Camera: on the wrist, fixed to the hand. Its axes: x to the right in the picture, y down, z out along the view.
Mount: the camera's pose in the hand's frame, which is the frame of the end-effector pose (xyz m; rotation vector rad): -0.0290 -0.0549 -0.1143 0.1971 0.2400 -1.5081
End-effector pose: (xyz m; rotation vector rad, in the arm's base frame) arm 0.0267 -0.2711 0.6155 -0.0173 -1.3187 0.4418
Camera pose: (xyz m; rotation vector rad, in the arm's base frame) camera 0.1451 -0.3039 0.5729 0.9913 -0.7415 -0.7064
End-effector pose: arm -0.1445 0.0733 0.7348 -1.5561 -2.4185 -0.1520
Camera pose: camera -0.1644 -0.0012 0.8395 0.5610 -2.6711 -0.3094
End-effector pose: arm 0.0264 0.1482 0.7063 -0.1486 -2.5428 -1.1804
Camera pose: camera 0.0700 0.0271 0.7254 -1.9088 2.1039 1.0196
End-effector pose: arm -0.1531 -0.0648 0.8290 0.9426 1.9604 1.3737
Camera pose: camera -0.2364 -0.1637 0.8147 -0.6872 2.0886 0.3716
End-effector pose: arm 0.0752 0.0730 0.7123 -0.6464 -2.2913 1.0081
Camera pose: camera 0.1594 0.0800 0.8112 0.9218 -1.6750 0.3100
